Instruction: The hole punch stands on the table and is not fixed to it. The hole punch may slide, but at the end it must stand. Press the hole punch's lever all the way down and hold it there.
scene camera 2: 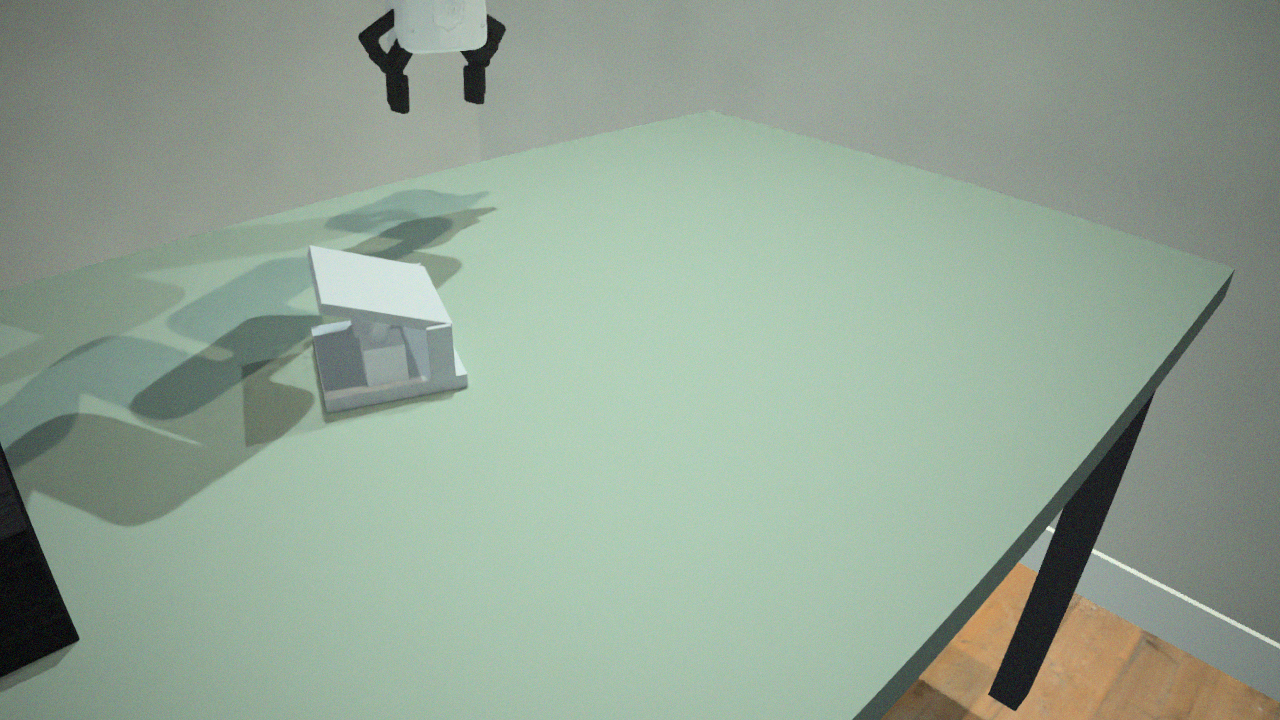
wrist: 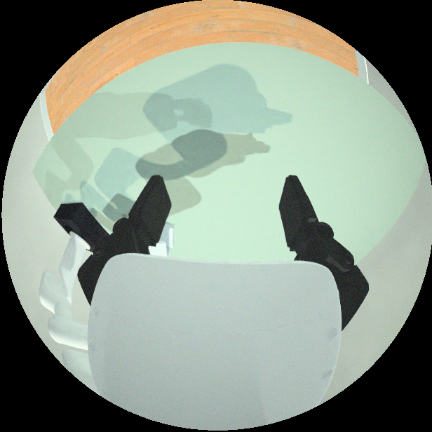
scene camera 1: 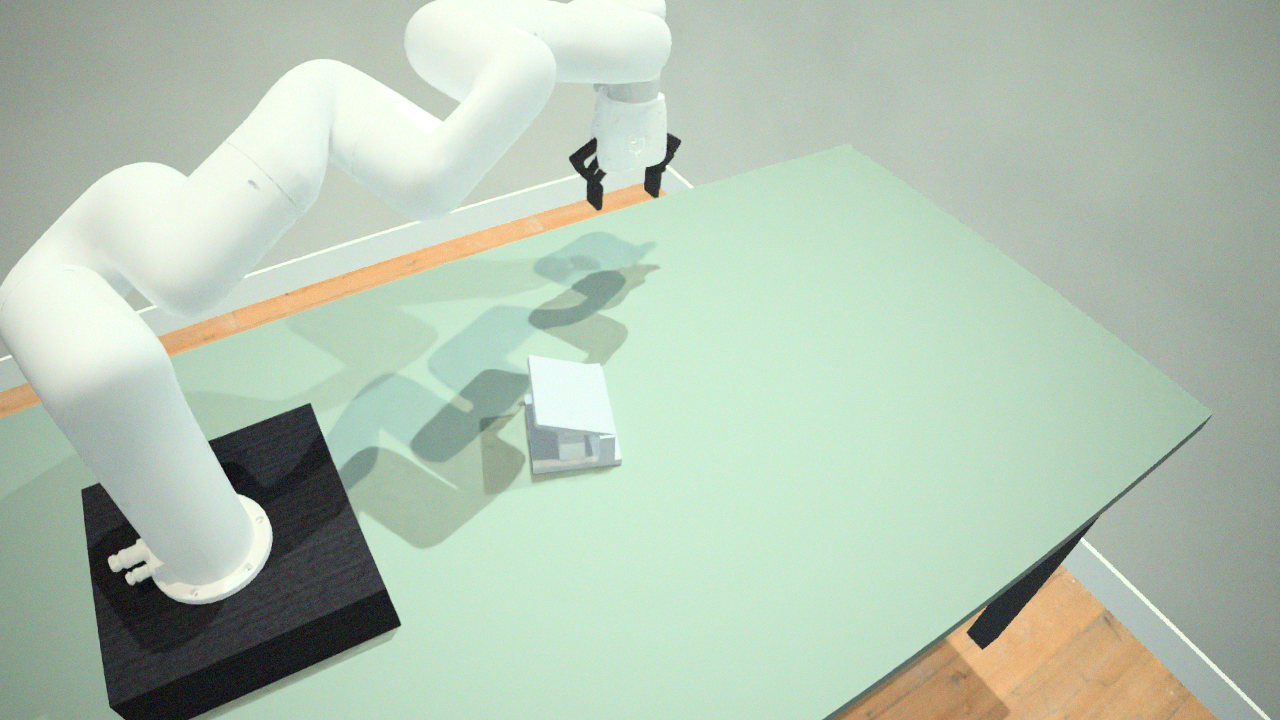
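Where they show: gripper, fingertip midpoint: [scene camera 2: 438,107] [scene camera 1: 623,200]; arm's base, origin of the base link: [scene camera 1: 212,548].
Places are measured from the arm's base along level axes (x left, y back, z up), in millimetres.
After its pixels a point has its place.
A pale grey-white hole punch [scene camera 1: 574,452] @[x -54, y -398, z -53 mm] [scene camera 2: 384,367] @[x -53, y -395, z -52 mm] [wrist: 171,235] stands upright on the green table [scene camera 1: 805,358] @[x -72, y -762, z -79 mm] [scene camera 2: 716,402] @[x -229, y -560, z -78 mm] [wrist: 235,220]. Its flat lever [scene camera 1: 571,394] @[x -9, y -423, z -9 mm] [scene camera 2: 380,286] @[x -14, y -422, z -10 mm] is raised and slanted, with a gap between it and the body in the scene camera 2 view. My gripper [scene camera 1: 626,201] @[x 232, y -660, z 43 mm] [scene camera 2: 436,105] @[x 232, y -660, z 43 mm] [wrist: 223,188] is open and empty, pointing down. It hangs high above the table, well away from the hole punch and touching nothing. In the wrist view the hole punch is partly hidden behind the left finger and the gripper body.
The arm's black base block [scene camera 1: 358,573] @[x -104, y -120, z 0 mm] [scene camera 2: 26,591] @[x -132, y -124, z -35 mm] [wrist: 70,212] sits on the table left of the hole punch. The white arm [scene camera 1: 295,134] @[x 30, y -202, z 378 mm] reaches over the table's far side. Shadows of the arm lie beside the hole punch and behind it.
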